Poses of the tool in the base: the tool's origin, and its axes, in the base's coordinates. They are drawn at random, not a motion.
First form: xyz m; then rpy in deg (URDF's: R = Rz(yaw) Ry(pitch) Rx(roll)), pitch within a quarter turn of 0, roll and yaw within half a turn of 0.
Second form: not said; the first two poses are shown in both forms.
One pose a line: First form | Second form
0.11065, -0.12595, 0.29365, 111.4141, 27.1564, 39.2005 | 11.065, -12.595, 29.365, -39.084, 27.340, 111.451
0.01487, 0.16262, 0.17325, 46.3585, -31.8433, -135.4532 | 1.487, 16.262, 17.325, -128.680, -14.368, -52.757
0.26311, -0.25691, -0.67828, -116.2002, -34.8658, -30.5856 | 26.311, -25.691, -67.828, -17.071, 42.363, -119.358
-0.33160, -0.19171, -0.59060, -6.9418, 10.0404, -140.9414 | -33.160, -19.171, -59.060, -139.988, -3.338, 11.727
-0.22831, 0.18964, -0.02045, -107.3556, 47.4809, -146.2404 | -22.831, 18.964, -2.045, -143.281, 45.496, 106.715
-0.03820, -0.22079, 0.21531, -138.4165, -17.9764, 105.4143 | -3.820, -22.079, 21.531, -110.769, -44.523, -176.290
